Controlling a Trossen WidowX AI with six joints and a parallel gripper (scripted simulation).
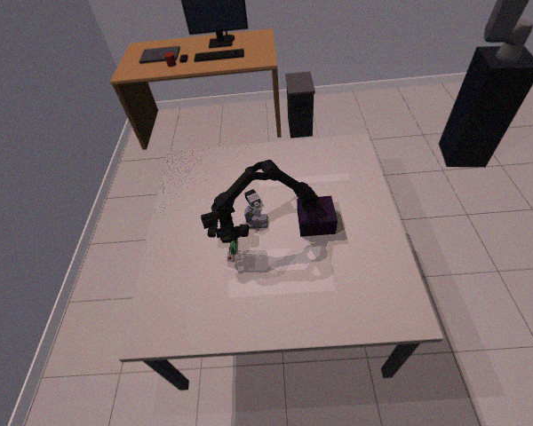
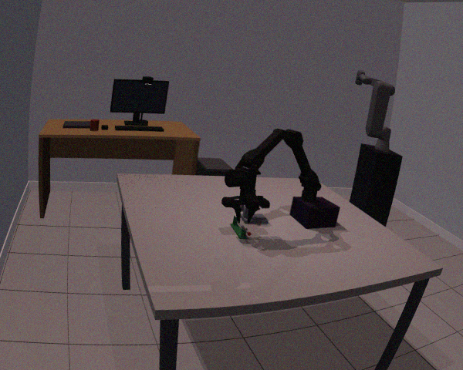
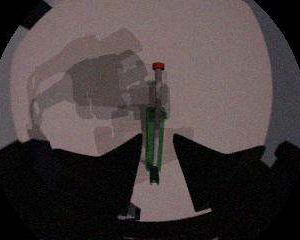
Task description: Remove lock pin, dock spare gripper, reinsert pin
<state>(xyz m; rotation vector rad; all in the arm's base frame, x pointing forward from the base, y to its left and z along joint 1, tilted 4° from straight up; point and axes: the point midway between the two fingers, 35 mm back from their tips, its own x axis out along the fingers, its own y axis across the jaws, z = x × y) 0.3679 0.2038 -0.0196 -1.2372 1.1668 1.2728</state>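
Right now the green bar is 40 mm to the right of my gripper tip and 30 mm below it. The rest, counted from my gripper tip: grey mount: 170 mm to the right, 80 mm behind, 10 mm below; spare gripper: 310 mm to the right, 70 mm behind, 40 mm below.
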